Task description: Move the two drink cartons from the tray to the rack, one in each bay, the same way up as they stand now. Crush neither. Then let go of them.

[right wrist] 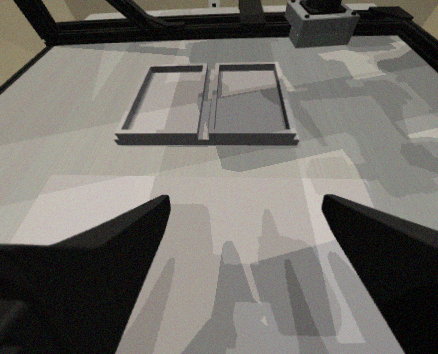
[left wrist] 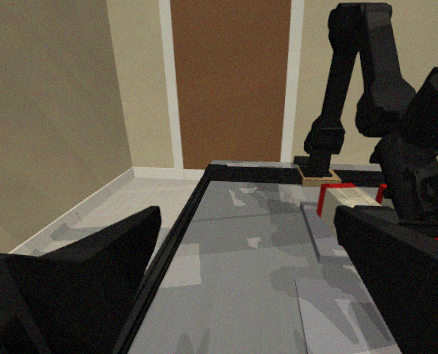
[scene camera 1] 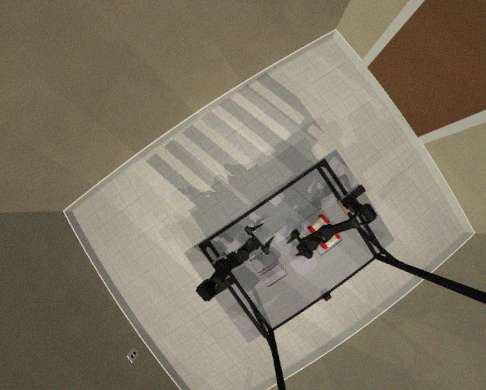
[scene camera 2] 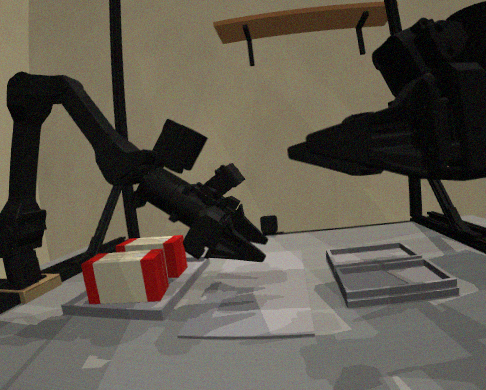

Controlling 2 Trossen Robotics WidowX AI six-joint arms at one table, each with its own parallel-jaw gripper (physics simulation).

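Places are measured from the left arm's base along level axes (x ahead, y left, z up), in millimetres.
Pixels of known places: left gripper, between the fingertips: (left wrist: 247, 214) (scene camera 1: 268, 229) (scene camera 2: 295, 149); right gripper, between the fingertips: (right wrist: 245, 201) (scene camera 1: 291, 249) (scene camera 2: 265, 249); left arm's base, origin of its link: (right wrist: 321, 7) (scene camera 1: 222, 264); right arm's base, origin of its link: (left wrist: 317, 172) (scene camera 1: 348, 203) (scene camera 2: 24, 281).
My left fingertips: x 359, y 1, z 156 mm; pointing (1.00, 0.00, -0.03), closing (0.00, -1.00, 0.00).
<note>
Ahead of a thing's pixels: the offset from my left fingertips to its top centre. Level surfaces: height alone.
Two cream cartons with red ends lie lengthwise, side by side on the grey tray @[184 mm down, 247 mm ahead, 267 mm right] (scene camera 2: 115, 313) (left wrist: 314, 240): the near carton @[126 mm down, 255 mm ahead, 210 mm right] (scene camera 2: 122, 280) (scene camera 1: 319, 223) (left wrist: 346, 196) and the far carton @[126 mm down, 248 mm ahead, 320 mm right] (scene camera 2: 176, 256) (scene camera 1: 333, 241), partly hidden behind it in scene camera 2. The grey two-bay rack @[180 mm down, 160 mm back, 220 mm right] (scene camera 2: 402, 296) (right wrist: 252, 139) has both bays empty. My right gripper (scene camera 1: 292, 248) (scene camera 2: 265, 250) (right wrist: 245, 201) is open and empty, tilted down over the table between tray and rack. My left gripper (scene camera 1: 268, 232) (scene camera 2: 290, 152) (left wrist: 247, 214) is open and empty, high above the table.
A thin pale mat @[196 mm down] (scene camera 2: 287, 320) (right wrist: 95, 200) (left wrist: 325, 320) lies between tray and rack. My right forearm passes above the cartons in scene camera 1. A black frame (scene camera 1: 262, 202) borders the table. A brown wall shelf (scene camera 2: 305, 21) is behind.
</note>
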